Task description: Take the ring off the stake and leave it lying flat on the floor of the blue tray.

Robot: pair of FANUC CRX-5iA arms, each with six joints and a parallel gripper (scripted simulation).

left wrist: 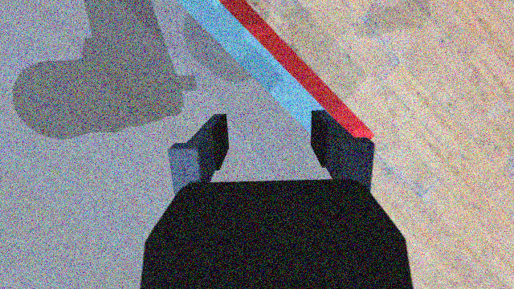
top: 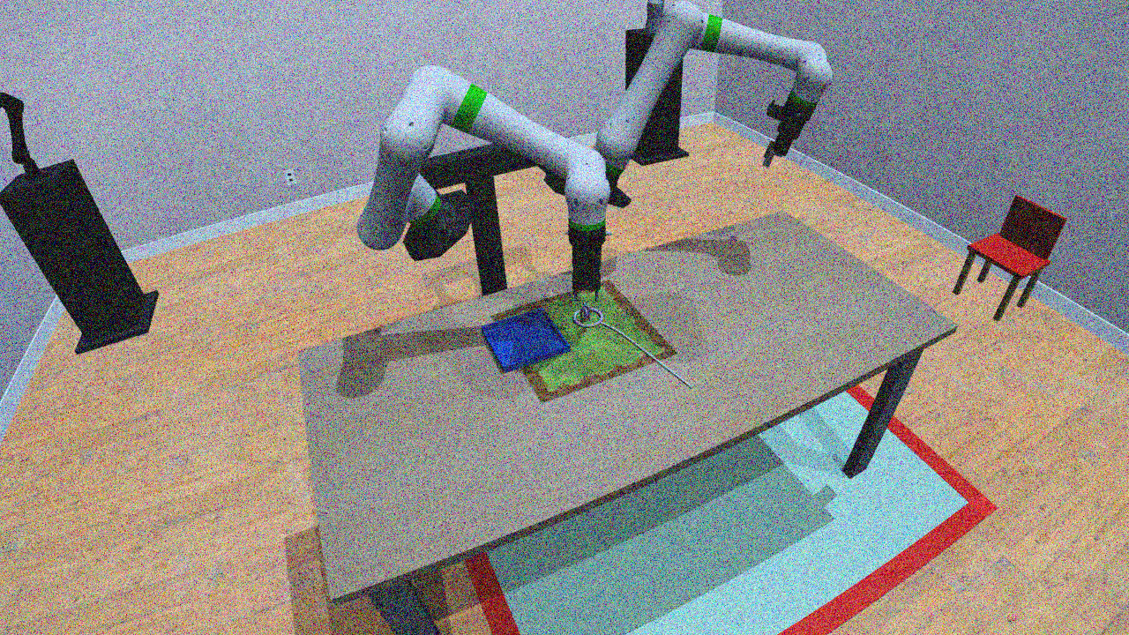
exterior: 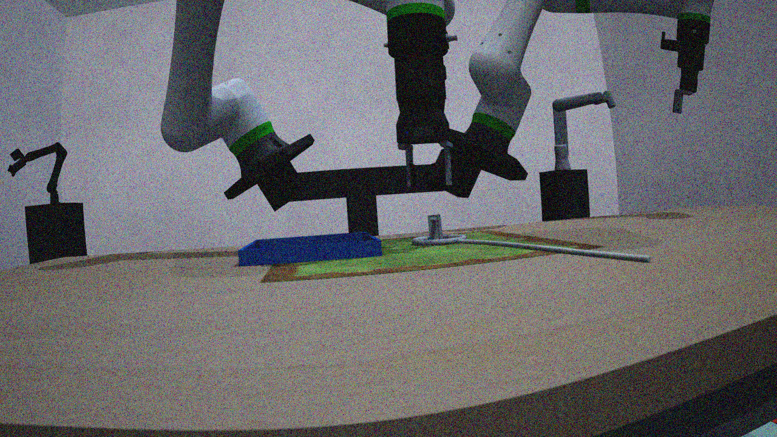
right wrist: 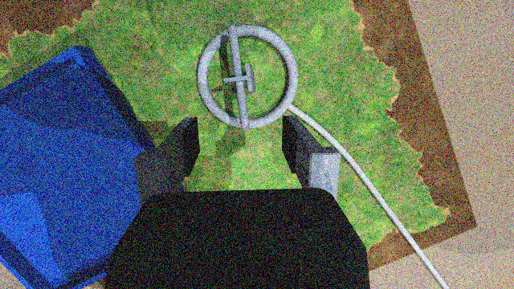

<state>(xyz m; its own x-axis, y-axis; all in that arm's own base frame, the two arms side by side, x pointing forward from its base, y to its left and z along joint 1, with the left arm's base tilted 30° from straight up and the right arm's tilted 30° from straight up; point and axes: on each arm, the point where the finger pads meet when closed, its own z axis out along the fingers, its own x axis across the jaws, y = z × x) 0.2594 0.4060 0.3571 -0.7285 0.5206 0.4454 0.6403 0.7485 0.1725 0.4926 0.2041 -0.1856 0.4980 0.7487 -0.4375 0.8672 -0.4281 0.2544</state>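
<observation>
Now: right hand 2 cm past the grey stake, 1 cm to the right of it and 9 cm above it. From my right hand the other things lie so: blue tray (1 cm behind, 19 cm to the right, 10 cm below); grey ring (2 cm behind, 2 cm to the left, 10 cm below).
</observation>
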